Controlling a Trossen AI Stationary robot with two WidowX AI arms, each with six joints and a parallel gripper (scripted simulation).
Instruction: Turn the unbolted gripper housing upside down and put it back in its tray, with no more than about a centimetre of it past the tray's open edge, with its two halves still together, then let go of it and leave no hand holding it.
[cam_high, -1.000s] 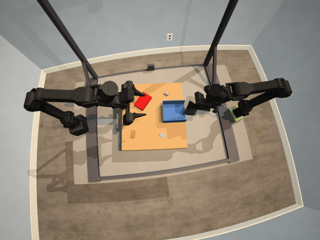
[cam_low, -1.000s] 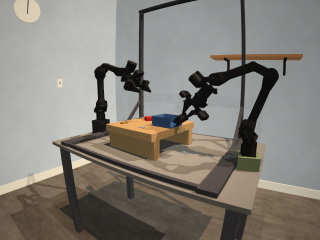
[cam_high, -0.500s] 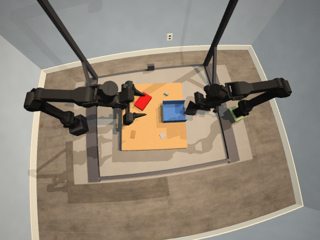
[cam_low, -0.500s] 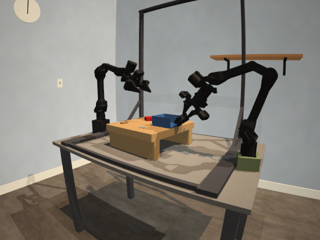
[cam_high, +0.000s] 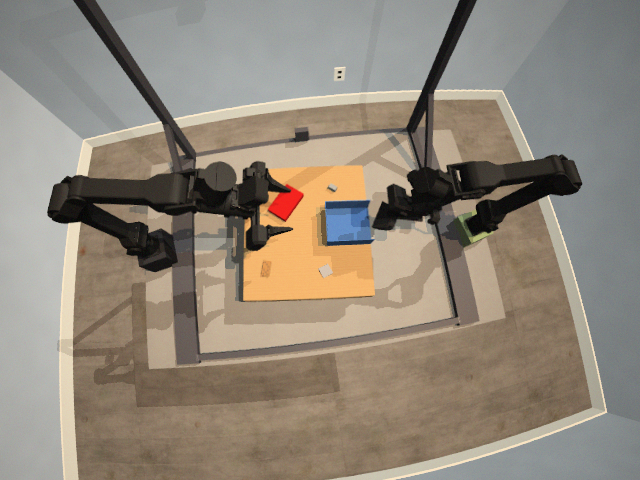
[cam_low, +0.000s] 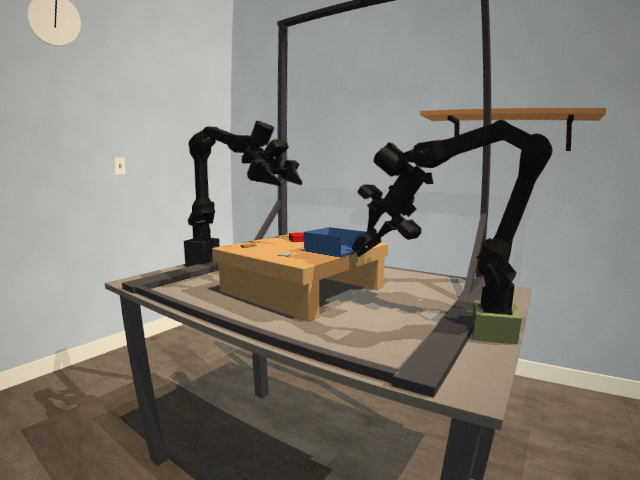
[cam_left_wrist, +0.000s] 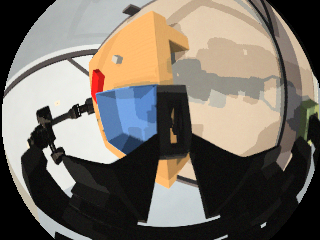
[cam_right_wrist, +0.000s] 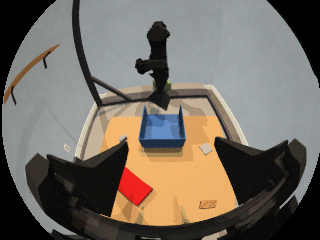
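The dark gripper housing lies 4 cm to the right of my left hand and 4 cm below it. Also, from my left hand: orange wooden bench: 25 cm to the right, 14 cm below; blue tray: 16 cm to the right, 6 cm below.
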